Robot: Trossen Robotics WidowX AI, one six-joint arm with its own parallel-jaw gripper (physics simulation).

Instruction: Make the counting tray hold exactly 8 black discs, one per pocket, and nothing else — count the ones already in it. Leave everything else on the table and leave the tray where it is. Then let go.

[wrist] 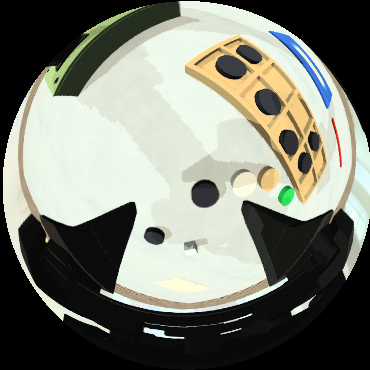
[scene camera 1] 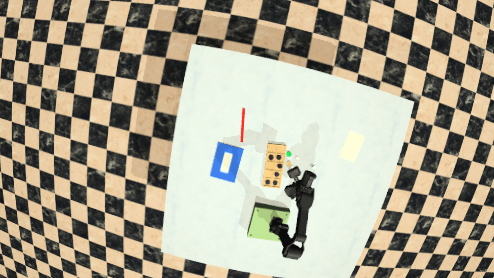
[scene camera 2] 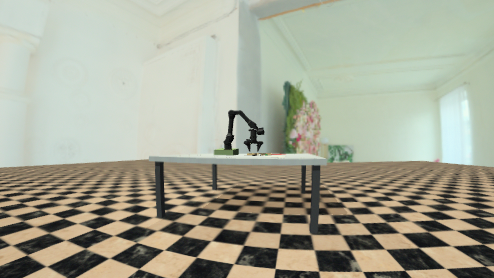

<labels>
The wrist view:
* my gripper: 189,207
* tan counting tray: 295,114
</labels>
